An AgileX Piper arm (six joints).
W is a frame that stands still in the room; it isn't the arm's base.
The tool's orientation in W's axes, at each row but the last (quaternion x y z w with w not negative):
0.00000 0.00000 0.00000 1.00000
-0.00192 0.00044 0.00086 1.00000
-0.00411 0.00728 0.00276 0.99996
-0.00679 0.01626 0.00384 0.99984
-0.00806 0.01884 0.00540 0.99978
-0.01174 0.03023 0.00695 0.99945
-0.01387 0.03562 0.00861 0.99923
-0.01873 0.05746 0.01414 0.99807
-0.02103 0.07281 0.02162 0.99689
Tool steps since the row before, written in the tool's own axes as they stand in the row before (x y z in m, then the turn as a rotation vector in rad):
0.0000 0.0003 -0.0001 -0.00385 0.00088 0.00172
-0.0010 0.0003 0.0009 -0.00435 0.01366 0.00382
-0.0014 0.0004 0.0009 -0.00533 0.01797 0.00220
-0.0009 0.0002 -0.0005 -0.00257 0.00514 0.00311
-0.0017 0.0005 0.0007 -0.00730 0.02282 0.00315
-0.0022 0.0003 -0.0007 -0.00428 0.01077 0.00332
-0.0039 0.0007 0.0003 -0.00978 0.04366 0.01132
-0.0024 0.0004 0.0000 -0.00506 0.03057 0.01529
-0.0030 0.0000 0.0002 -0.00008 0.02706 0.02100
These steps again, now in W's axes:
0.0000 0.0003 -0.0001 -0.00385 0.00088 0.00172
-0.0010 0.0003 0.0009 -0.00437 0.01367 0.00377
-0.0014 0.0004 0.0009 -0.00540 0.01796 0.00213
-0.0009 0.0002 -0.0005 -0.00251 0.00516 0.00312
-0.0017 0.0005 0.0008 -0.00743 0.02279 0.00306
-0.0022 0.0003 -0.0006 -0.00423 0.01079 0.00332
-0.0039 0.0006 0.0006 -0.00975 0.04380 0.01080
-0.0024 0.0003 0.0003 -0.00421 0.03100 0.01467
-0.0029 -0.0001 0.0006 0.00170 0.02795 0.01972

